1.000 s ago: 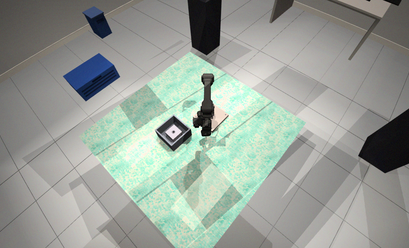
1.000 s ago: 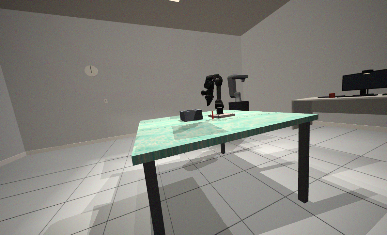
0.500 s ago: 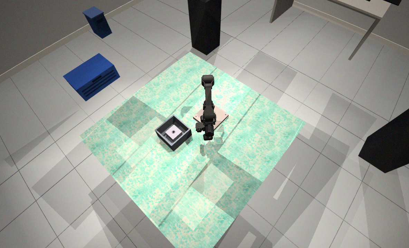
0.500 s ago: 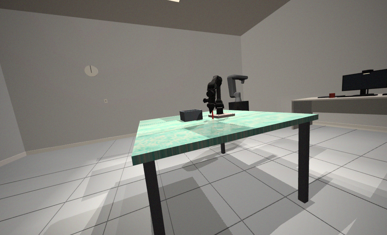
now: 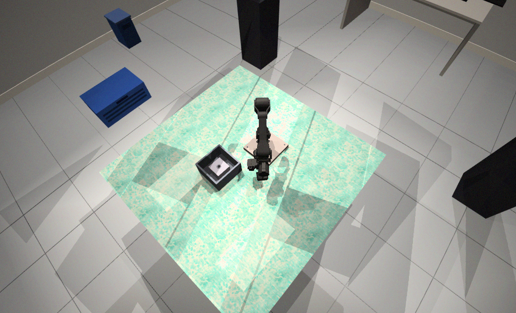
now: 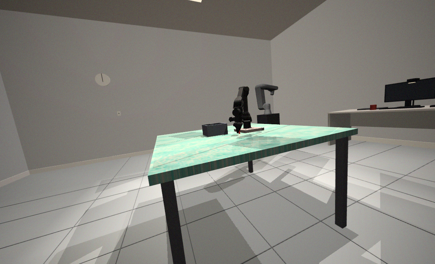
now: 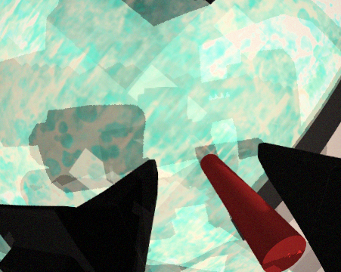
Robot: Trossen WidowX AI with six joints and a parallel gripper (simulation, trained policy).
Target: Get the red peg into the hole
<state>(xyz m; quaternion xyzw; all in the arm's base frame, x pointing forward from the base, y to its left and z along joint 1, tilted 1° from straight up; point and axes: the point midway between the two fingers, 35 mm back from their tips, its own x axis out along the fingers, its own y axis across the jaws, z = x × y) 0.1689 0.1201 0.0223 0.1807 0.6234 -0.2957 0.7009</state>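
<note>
My gripper tip is now 1 cm past the red peg and 3 cm below it. Round my gripper tip: plate 15 cm ahead, 18 cm to the right, 3 cm above; then dark grey box 15 cm ahead, 18 cm to the right, 1 cm above.
</note>
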